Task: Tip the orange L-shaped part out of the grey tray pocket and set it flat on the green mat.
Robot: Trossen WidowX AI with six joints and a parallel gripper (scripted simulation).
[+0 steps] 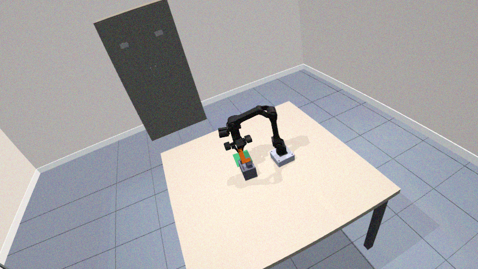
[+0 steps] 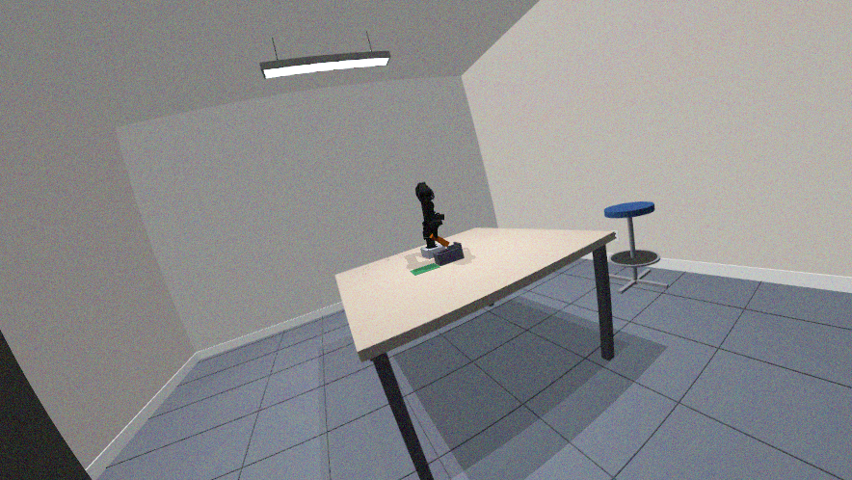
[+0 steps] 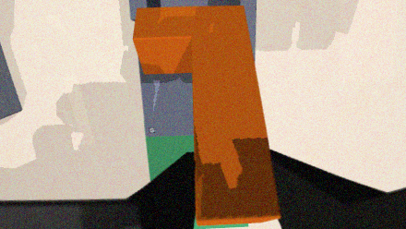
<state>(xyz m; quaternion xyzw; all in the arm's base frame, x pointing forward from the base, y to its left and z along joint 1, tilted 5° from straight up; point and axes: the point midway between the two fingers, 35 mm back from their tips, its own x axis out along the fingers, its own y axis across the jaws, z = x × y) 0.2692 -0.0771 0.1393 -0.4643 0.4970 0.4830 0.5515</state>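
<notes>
Right now the green mat is 17 cm below my gripper tip, 10 cm to the right of it and 2 cm behind it. Also, from my gripper tip: orange L-shaped part: 3 cm to the left, 3 cm below, 1 cm behind.
</notes>
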